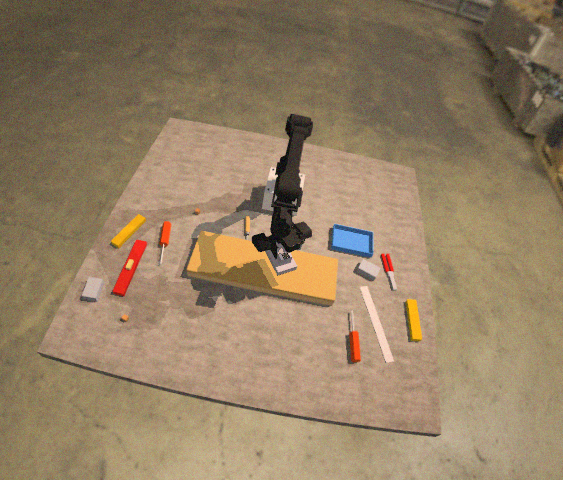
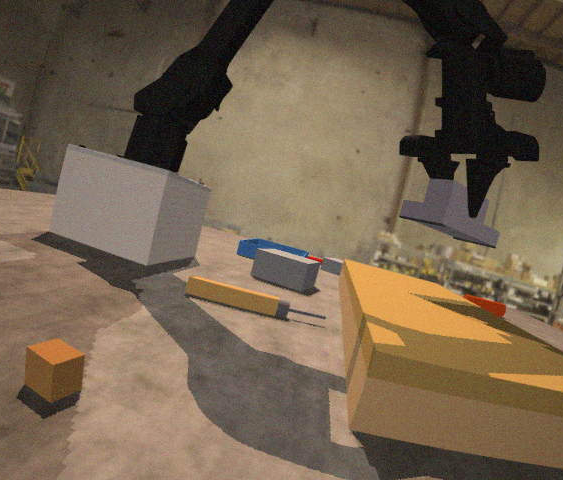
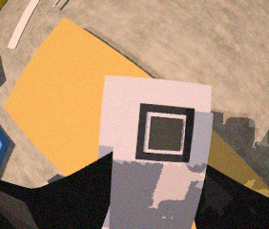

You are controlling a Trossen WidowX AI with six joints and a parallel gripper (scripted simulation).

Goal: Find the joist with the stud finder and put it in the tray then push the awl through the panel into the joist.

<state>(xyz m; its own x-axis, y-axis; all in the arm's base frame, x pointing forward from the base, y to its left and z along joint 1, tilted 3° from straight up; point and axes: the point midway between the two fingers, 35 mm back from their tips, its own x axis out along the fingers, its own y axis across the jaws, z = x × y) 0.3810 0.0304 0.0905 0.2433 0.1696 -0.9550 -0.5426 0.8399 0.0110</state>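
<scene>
My gripper tip is 20 mm short of the square indicator window, 10 mm to the right of it and 30 mm below it. From my gripper tip the other things lie so: grey stud finder: 20 mm above; then blue tray: 240 mm behind, 280 mm to the left, 130 mm below; then awl: 190 mm behind, 140 mm to the right, 140 mm below.
</scene>
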